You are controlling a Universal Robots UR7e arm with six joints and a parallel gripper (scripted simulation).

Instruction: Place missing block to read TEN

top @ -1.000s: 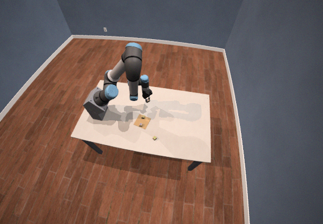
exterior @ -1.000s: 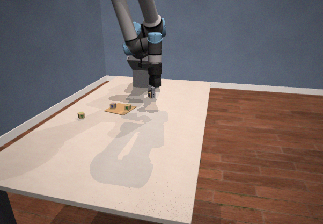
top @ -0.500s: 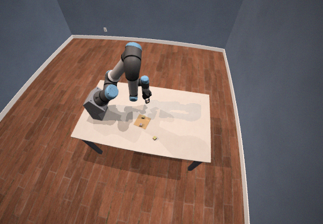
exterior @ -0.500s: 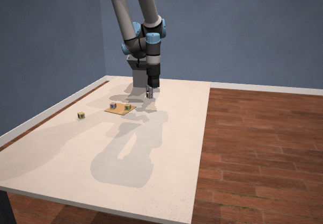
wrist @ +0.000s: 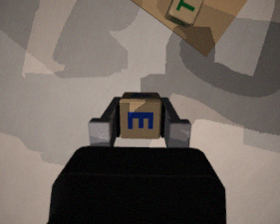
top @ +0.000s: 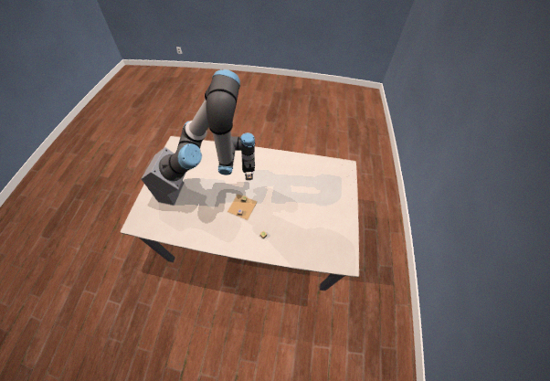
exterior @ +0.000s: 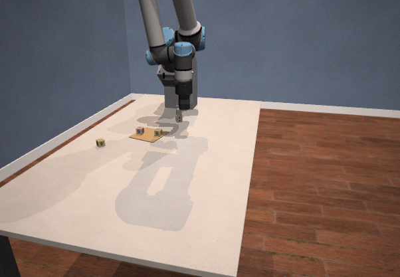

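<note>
My gripper is now 10 mm past the tan mat, 160 mm to the left of it and 110 mm above it.
</note>
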